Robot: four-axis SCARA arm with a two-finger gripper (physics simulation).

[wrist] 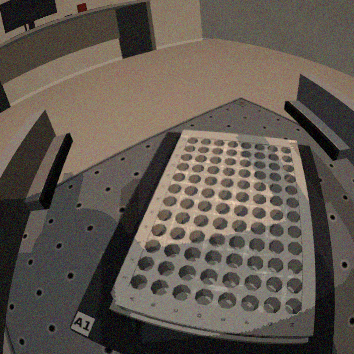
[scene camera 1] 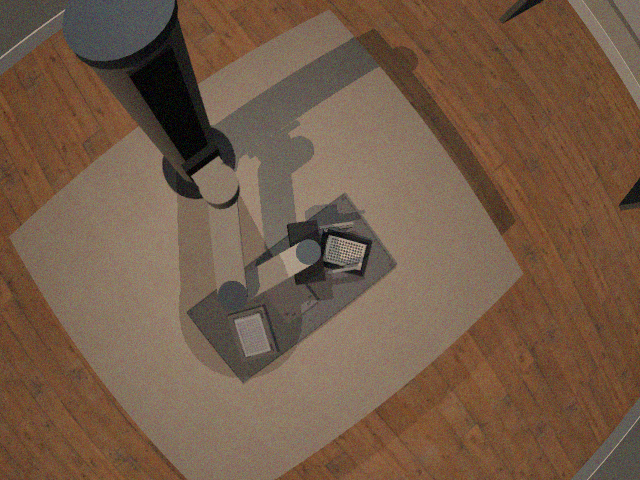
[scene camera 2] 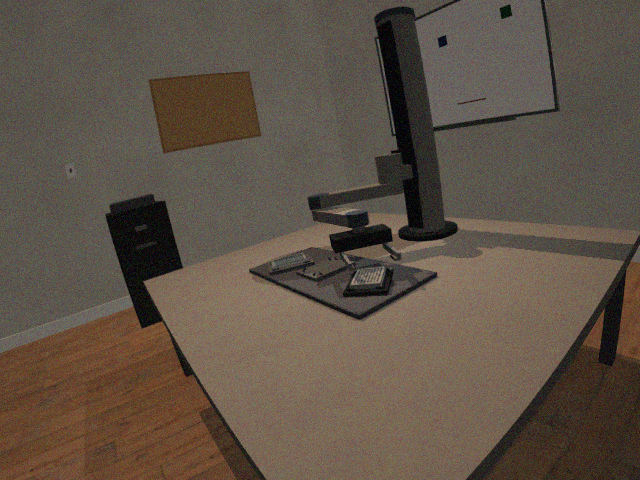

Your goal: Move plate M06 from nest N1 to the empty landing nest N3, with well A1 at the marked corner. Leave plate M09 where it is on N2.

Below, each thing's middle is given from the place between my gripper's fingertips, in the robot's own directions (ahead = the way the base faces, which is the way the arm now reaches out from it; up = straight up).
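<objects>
My gripper is now 6 cm above and 3 cm to the left of the dark nest (wrist: 93, 319). Pale flat plate (scene camera 1: 250, 329), counted from my gripper: 5 cm below, 4 cm ahead, 43 cm to the right.
</objects>
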